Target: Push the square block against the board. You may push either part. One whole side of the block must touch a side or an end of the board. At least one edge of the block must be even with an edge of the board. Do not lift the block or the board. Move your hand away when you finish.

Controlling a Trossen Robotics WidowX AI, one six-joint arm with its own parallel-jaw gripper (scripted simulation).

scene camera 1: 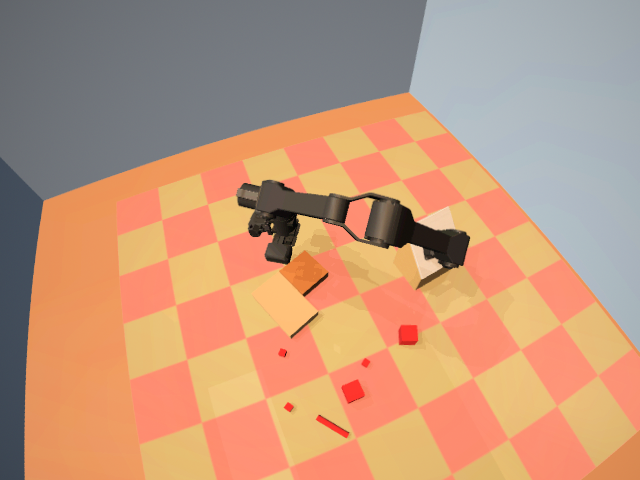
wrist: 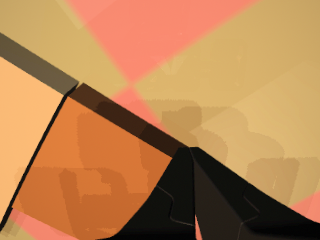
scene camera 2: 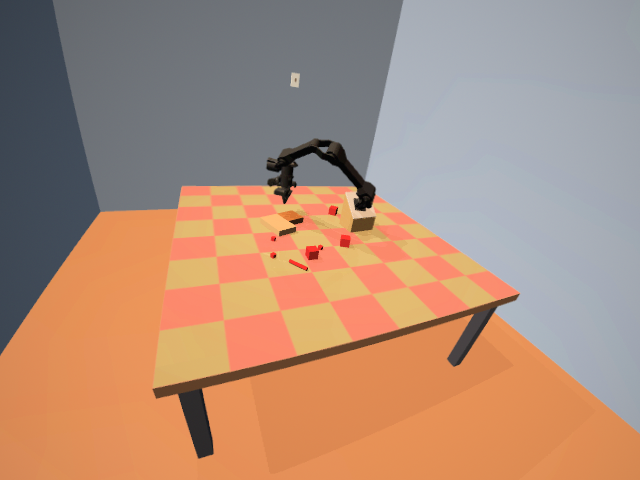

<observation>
My gripper (scene camera 1: 289, 247) is shut and holds nothing. Also in view: a board (scene camera 1: 283, 303) and a square block (scene camera 1: 304, 273).
The square block also shows in the wrist view (wrist: 99, 163). My gripper also shows in the wrist view (wrist: 187, 156).
</observation>
